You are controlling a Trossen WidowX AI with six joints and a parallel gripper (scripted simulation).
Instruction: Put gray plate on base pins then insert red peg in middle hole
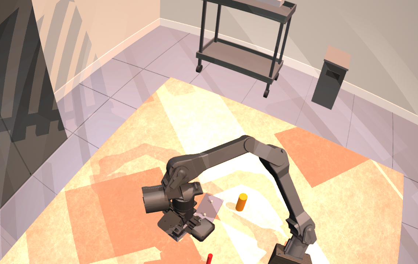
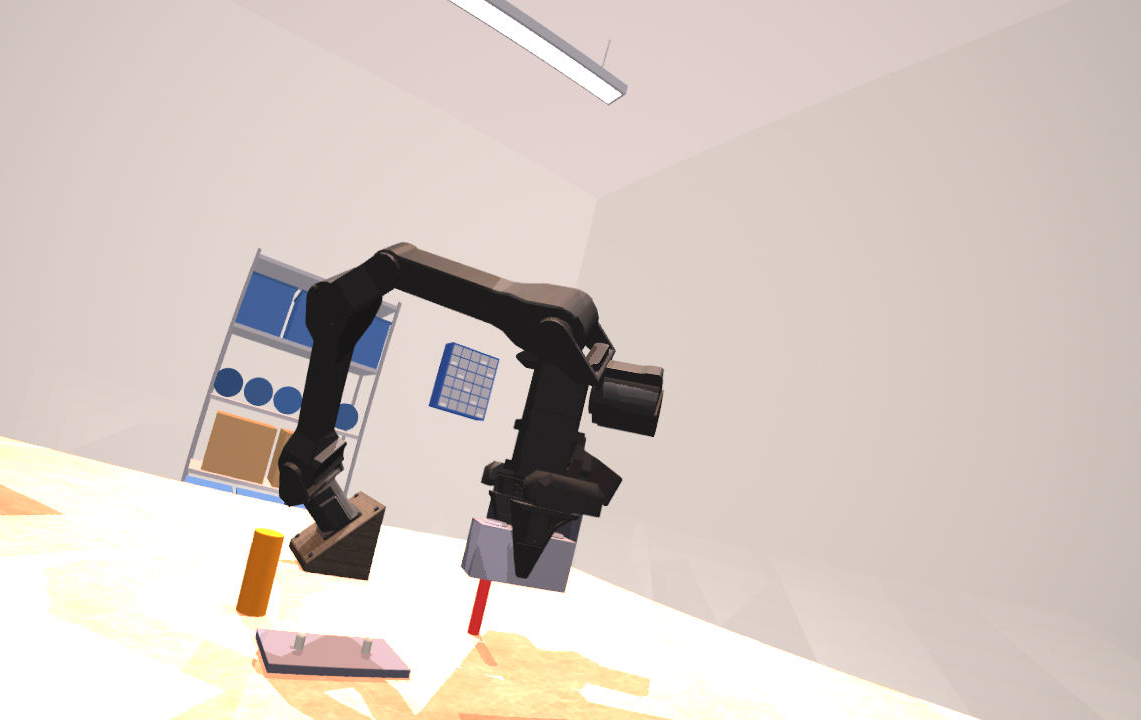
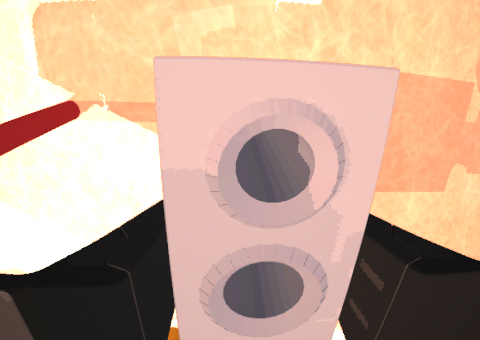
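The base lies 15 cm to the right of my gripper tip, 9 cm below it and 2 cm behind it. Round my gripper tip: red peg 11 cm behind, 6 cm below, 4 cm to the left; gray plate 3 cm above; orange cylinder 21 cm to the right, 12 cm behind, 6 cm below.
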